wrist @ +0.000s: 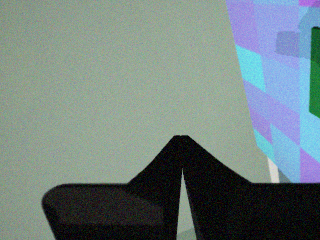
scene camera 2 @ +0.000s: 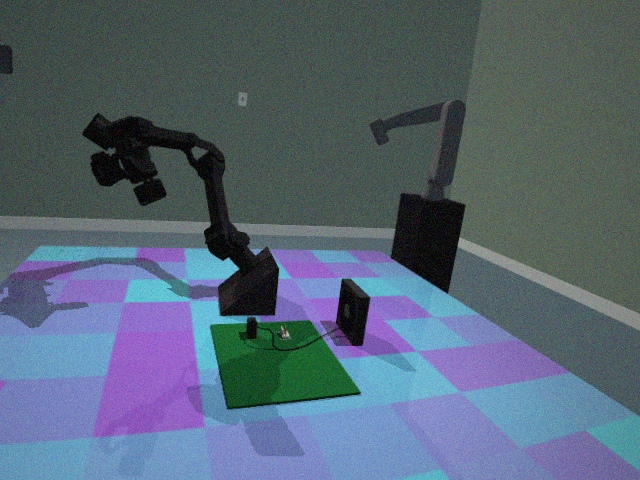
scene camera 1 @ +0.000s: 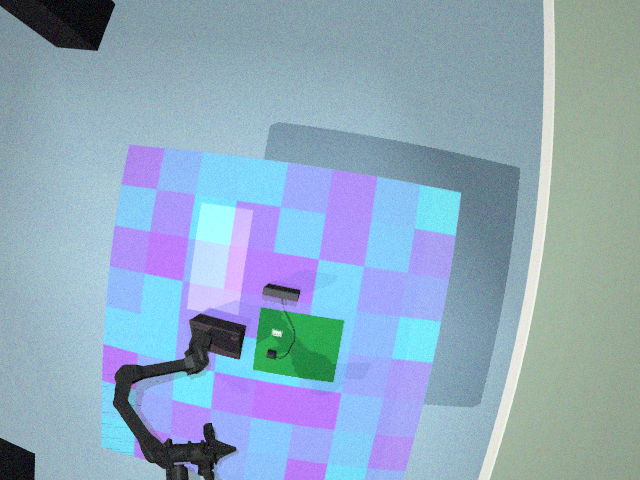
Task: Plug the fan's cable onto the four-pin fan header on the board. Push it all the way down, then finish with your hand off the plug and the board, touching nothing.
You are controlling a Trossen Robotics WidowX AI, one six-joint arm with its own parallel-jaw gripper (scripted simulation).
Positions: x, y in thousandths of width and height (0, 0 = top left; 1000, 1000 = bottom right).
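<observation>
Gripper (scene camera 2: 227, 361), also visible in the wrist view as the gripper (wrist: 564, 594): shut, holds nothing. Things present: a green board (scene camera 2: 396, 778), visible too at (scene camera 1: 490, 741), and a black fan (scene camera 2: 552, 641).
</observation>
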